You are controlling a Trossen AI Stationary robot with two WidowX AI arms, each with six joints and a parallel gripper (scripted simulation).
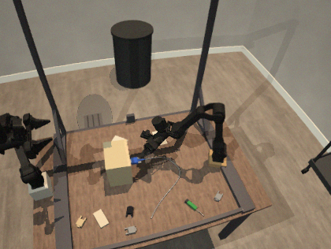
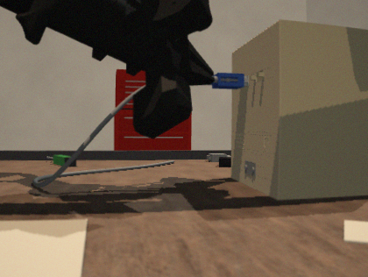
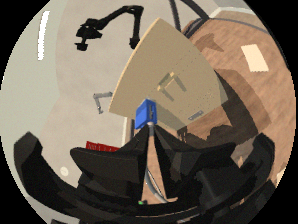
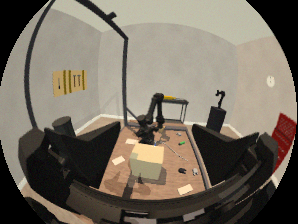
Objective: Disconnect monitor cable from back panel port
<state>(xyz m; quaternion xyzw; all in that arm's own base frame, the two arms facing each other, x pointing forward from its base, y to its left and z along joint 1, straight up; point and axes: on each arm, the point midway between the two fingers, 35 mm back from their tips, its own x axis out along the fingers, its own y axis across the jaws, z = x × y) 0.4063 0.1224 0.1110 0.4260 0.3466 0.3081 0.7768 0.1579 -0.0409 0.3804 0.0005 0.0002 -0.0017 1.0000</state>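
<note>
Right now the blue plug is 40 mm to the right of my left hand, 30 mm ahead of it and 10 mm below it. From my left hand the other things lie so: back panel 80 mm to the right, 50 mm below, 10 mm ahead; then beige box 140 mm to the right, 50 mm below, 10 mm ahead.
</note>
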